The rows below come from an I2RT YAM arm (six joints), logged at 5 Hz.
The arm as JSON. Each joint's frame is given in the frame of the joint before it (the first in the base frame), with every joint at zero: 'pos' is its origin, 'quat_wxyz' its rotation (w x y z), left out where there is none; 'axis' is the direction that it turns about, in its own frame. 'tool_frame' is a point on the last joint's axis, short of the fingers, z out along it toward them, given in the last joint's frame.
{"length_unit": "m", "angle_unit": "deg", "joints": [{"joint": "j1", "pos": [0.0, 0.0, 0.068], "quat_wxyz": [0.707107, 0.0, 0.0, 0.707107], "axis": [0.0, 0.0, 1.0]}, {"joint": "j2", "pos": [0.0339, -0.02, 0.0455], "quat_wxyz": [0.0, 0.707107, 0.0, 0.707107], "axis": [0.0, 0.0, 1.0]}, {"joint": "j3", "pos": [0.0, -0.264, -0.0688], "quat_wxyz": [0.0, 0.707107, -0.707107, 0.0], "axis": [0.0, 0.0, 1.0]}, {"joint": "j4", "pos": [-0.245, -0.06, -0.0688], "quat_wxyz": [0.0, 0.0, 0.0, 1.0], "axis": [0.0, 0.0, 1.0]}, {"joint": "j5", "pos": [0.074, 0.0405, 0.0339], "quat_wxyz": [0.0, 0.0, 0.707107, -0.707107], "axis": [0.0, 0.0, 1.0]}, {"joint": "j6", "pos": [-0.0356, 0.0, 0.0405], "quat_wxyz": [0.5, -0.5, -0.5, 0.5], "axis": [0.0, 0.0, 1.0]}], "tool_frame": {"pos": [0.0, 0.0, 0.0], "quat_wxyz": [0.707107, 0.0, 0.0, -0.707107]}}
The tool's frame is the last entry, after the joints.
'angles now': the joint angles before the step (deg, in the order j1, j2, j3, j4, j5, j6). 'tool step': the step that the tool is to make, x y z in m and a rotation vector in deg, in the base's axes. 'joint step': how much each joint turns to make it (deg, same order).
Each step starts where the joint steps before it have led.
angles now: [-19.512, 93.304, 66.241, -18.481, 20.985, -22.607]
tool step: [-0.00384, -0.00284, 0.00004, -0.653, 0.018, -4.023]
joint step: [-0.364, -0.265, -0.177, -0.794, 2.993, 2.376]
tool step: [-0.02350, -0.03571, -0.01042, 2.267, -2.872, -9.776]
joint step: [-6.921, -0.633, -3.048, 2.261, -0.353, 4.686]
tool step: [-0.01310, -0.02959, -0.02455, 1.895, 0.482, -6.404]
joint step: [-5.306, 3.076, -1.910, 2.869, -0.298, 1.924]
